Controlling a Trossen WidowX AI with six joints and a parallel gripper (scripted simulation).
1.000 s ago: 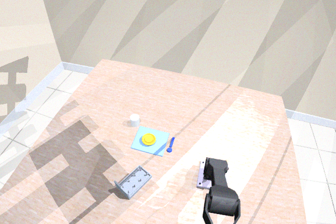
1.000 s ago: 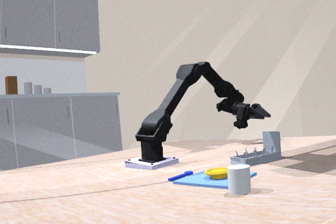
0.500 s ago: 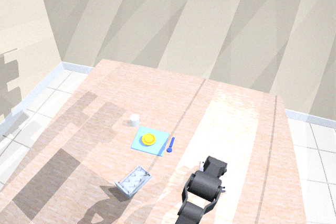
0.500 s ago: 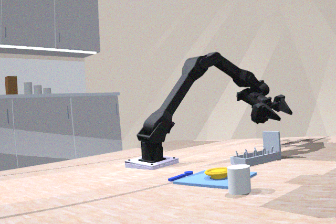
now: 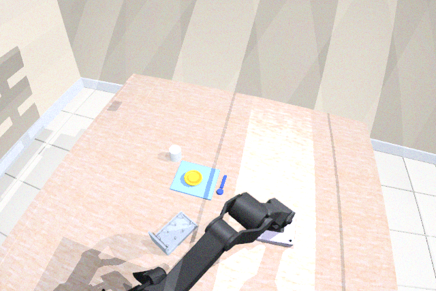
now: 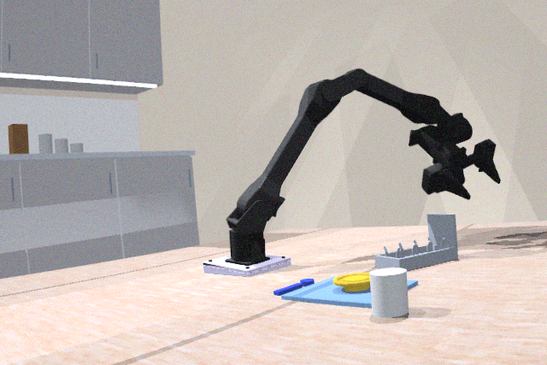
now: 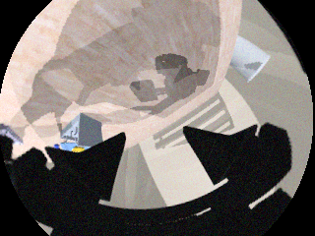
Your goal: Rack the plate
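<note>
Right now the yellow plate is 7 cm behind my gripper tip, 42 cm to the right of it and 9 cm below it. Round my gripper tip: grey dish rack (7 cm behind, 20 cm to the right, 9 cm below); then white cup (3 cm ahead, 50 cm to the right, 8 cm below); then blue spoon (17 cm behind, 42 cm to the right, 11 cm below).
</note>
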